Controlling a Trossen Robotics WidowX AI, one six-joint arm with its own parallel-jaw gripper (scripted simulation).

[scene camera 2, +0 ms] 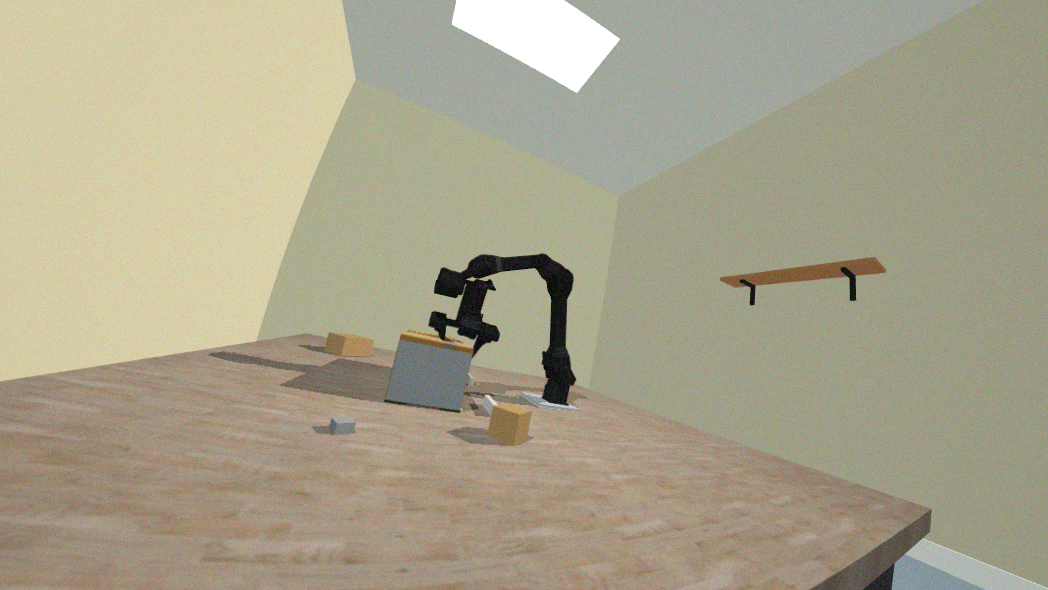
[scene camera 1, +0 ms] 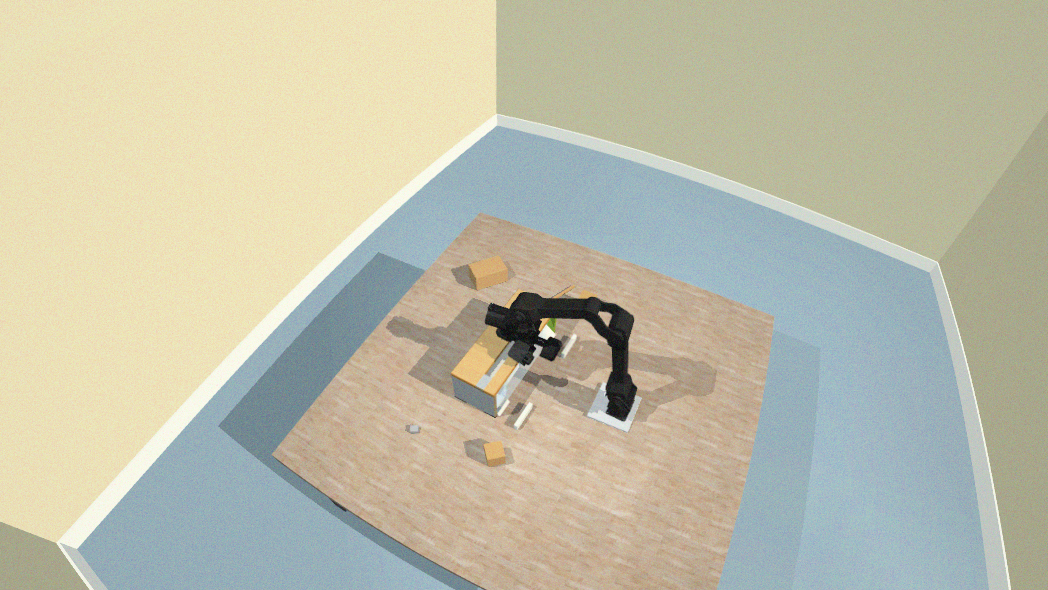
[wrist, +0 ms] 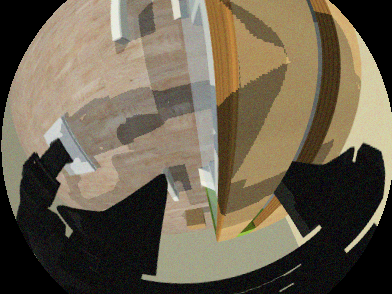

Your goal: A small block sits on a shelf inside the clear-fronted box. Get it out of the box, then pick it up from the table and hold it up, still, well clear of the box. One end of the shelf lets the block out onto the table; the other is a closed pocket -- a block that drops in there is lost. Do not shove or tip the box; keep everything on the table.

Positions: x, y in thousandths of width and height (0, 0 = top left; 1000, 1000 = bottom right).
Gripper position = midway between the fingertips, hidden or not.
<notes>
I see my gripper (scene camera 2: 436, 601) and a clear-fronted box (scene camera 2: 408, 630).
The clear-fronted box shows as well in scene camera 1 (scene camera 1: 464, 638) and in the wrist view (wrist: 688, 308). My gripper also shows in scene camera 1 (scene camera 1: 507, 591) and in the wrist view (wrist: 542, 580).
</notes>
